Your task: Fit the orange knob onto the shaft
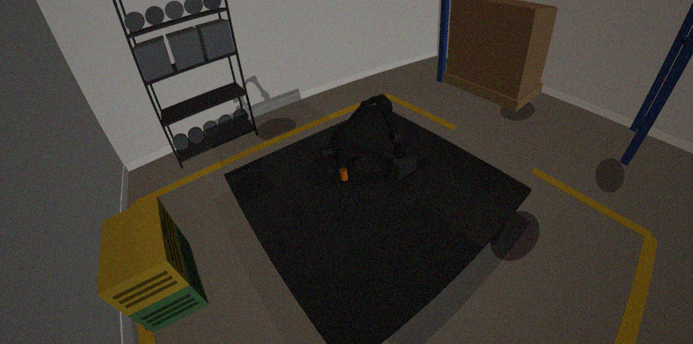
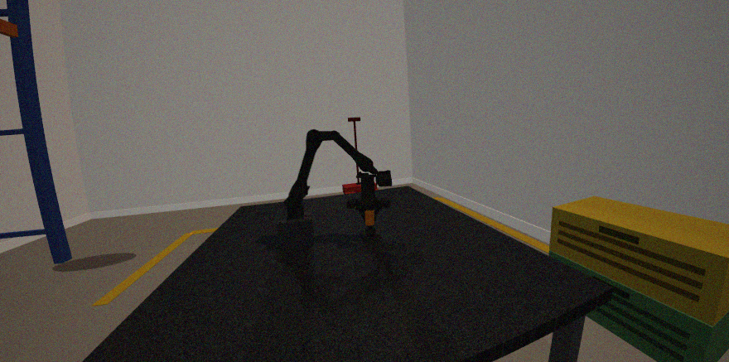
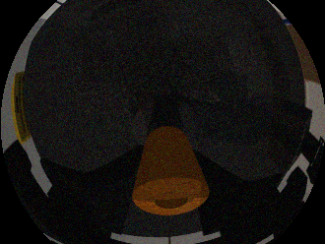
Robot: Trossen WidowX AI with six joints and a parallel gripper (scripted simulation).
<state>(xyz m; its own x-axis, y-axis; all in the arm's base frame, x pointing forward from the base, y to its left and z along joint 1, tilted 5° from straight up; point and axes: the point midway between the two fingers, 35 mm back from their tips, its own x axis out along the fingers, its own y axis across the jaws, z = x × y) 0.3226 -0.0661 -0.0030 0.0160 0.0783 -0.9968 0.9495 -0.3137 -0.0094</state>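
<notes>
The orange knob lies 20 mm above my gripper tip. Round my gripper tip: round pedestal 40 mm below.
</notes>
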